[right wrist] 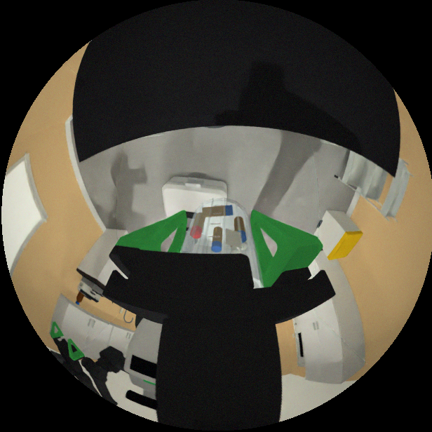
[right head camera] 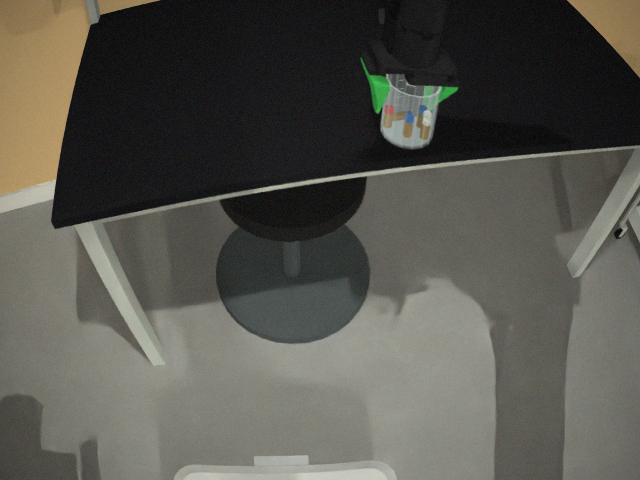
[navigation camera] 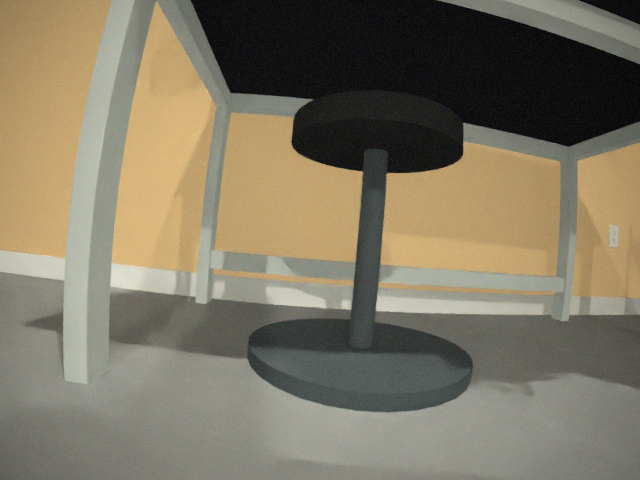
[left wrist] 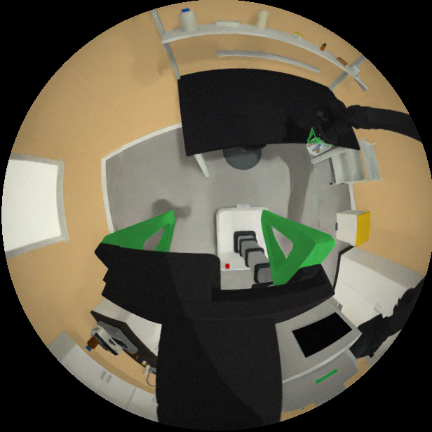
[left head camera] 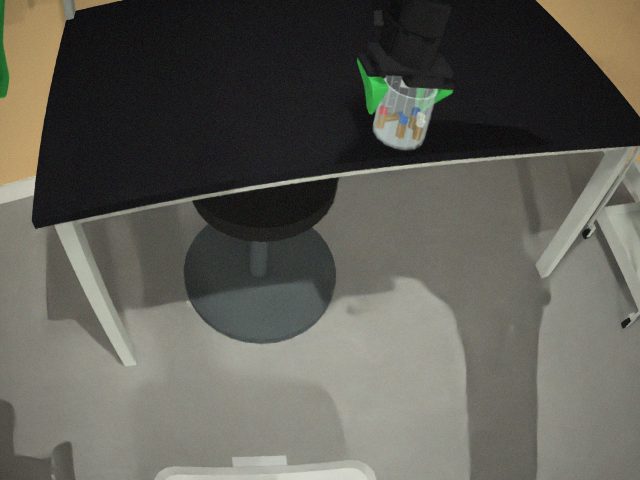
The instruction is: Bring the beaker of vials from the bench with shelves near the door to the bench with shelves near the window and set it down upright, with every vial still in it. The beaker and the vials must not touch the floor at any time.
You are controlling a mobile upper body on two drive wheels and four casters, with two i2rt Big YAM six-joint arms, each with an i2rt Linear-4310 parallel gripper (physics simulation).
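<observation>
The clear beaker (left head camera: 400, 140) (right head camera: 408, 140) (left wrist: 317, 146) (right wrist: 215, 205) holds several brown vials with red, blue and white caps; one lies on its side. It looks roughly upright, near the front edge of the black bench top (left head camera: 206, 103) (right head camera: 206, 103) (left wrist: 240, 105) (right wrist: 175, 65), apparently above it, with a shadow beside it. My right gripper (left head camera: 405, 100) (right head camera: 412, 100) (right wrist: 218, 214) is shut on the beaker, with green fingers at its sides. My left gripper (left wrist: 217, 214) is open and empty, away from the bench. Shelves (left wrist: 240, 31) stand behind this bench; which bench it is I cannot tell.
A round stool (left head camera: 258, 310) (right head camera: 292, 315) (navigation camera: 377, 129) stands partly under the bench, between its legs (left head camera: 95, 294) (navigation camera: 87, 258). A white wheeled cart (left head camera: 617, 242) stands beyond the bench's right end. A white box with a yellow side (left wrist: 362, 228) is on the right in the left wrist view.
</observation>
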